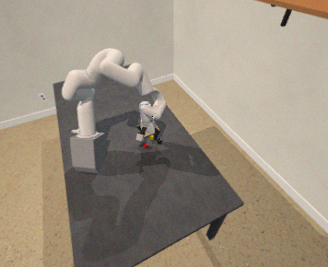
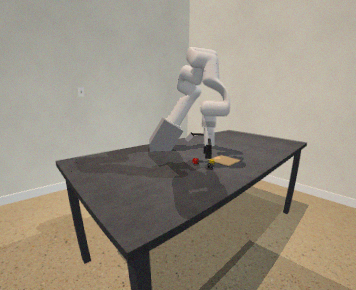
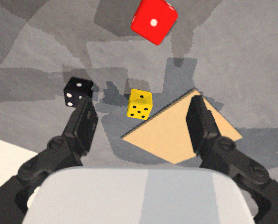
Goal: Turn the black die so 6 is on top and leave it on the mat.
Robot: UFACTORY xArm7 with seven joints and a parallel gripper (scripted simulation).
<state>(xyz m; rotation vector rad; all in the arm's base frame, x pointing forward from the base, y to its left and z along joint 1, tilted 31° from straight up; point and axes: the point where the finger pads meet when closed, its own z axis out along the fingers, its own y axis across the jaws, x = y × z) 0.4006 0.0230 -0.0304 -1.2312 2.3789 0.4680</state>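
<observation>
Now: the yellow die 2 cm ahead of my hand, 2 cm to the left of it and 4 cm below it. Also, from my hand: black die: 6 cm ahead, 3 cm to the right, 4 cm below; red die: 4 cm behind, 5 cm to the right, 4 cm below; mat: 1 cm ahead, 13 cm to the left, 5 cm below.
</observation>
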